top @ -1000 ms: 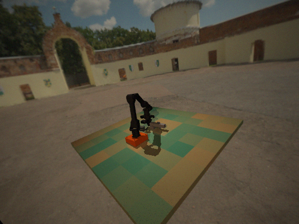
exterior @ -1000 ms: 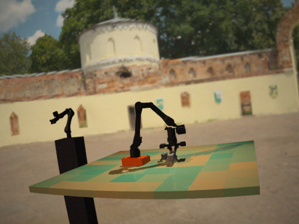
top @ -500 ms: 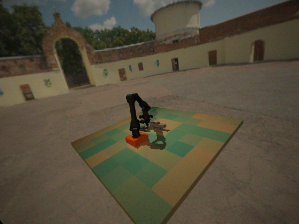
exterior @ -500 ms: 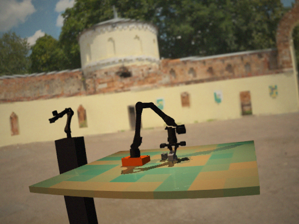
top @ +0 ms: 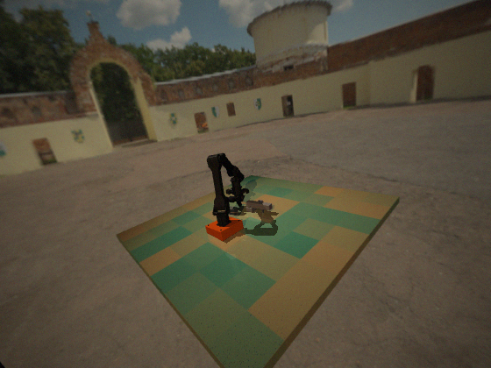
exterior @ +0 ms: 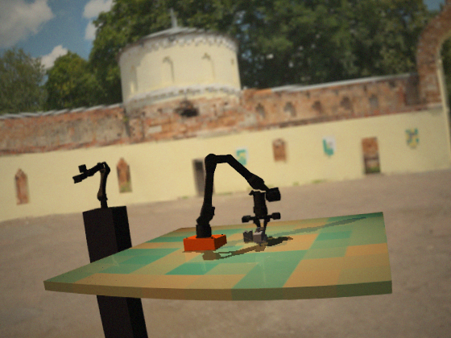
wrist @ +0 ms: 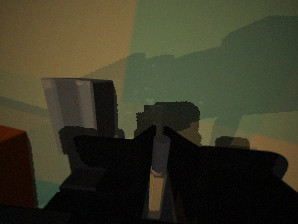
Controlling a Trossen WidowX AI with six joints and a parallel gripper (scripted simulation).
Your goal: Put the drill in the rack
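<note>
Now: gripper tip 50 mm to the left of the drill and 30 mm below it. From my gripper tip the other things lie so: drill rack (80 mm behind, 10 mm to the left); then drill sleeve (150 mm to the right, 20 mm above); then key (180 mm to the right, 30 mm above).
</note>
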